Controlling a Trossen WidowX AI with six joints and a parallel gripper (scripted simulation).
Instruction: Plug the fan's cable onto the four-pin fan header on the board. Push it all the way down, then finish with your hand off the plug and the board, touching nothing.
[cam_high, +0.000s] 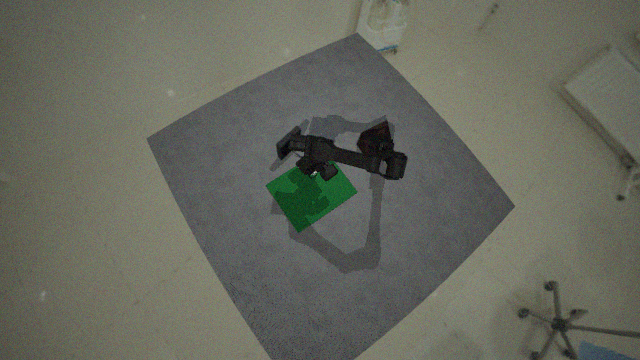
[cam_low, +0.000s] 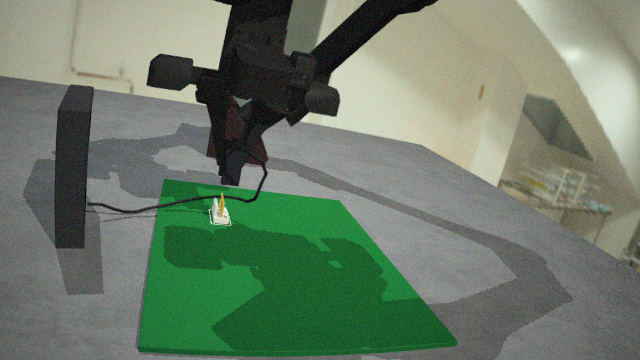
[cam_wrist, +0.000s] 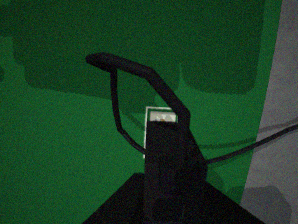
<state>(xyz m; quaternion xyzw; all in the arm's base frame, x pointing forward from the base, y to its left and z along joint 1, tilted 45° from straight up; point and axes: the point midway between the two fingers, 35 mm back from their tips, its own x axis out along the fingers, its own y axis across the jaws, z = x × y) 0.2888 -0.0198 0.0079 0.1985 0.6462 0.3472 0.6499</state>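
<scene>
Right now my gripper tip is 60 mm above the white four-pin header. Round my gripper tip: dark fan cable plug (10 mm ahead, 10 mm above); green board (80 mm below, 60 mm to the left, 40 mm ahead); black fan (130 mm to the right, 50 mm ahead).
</scene>
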